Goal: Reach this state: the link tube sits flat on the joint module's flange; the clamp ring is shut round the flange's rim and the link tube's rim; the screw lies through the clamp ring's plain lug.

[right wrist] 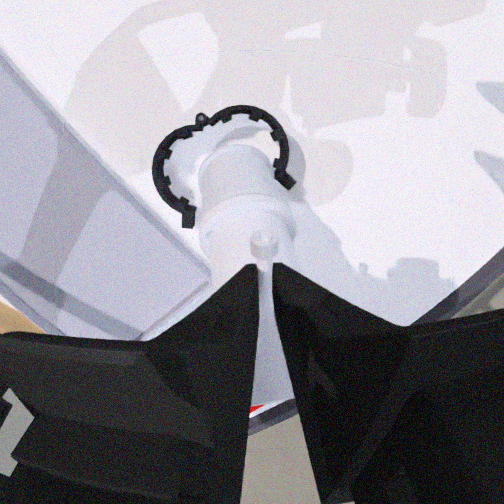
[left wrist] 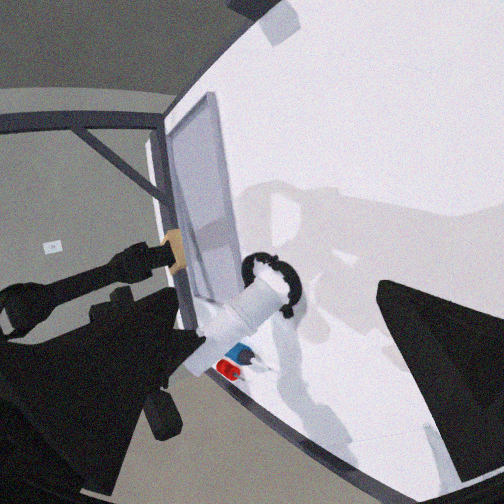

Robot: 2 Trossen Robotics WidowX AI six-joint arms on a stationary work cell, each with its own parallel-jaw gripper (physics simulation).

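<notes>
A white link tube (right wrist: pixel 240 200) stands upright on the white joint module, whose flange is mostly hidden under it. The black clamp ring (right wrist: pixel 220 160) lies open round the base, its gap towards the right wrist camera. My right gripper (right wrist: pixel 265 267) is shut on a small white screw (right wrist: pixel 263 245), held close beside the tube's upper part. In the left wrist view the tube (left wrist: pixel 255 305) and the ring (left wrist: pixel 272 282) show near the table's edge, with my right arm (left wrist: pixel 100 350) reaching in from the left. My left gripper (left wrist: pixel 295 325) is open and empty, well apart from them.
A shallow grey tray (left wrist: pixel 200 200) lies beside the assembly; it also shows in the right wrist view (right wrist: pixel 75 240). A small blue part (left wrist: pixel 239 352) and a red part (left wrist: pixel 227 370) sit by the table's dark edge (left wrist: pixel 300 440). A frame post (left wrist: pixel 165 170) stands behind the tray.
</notes>
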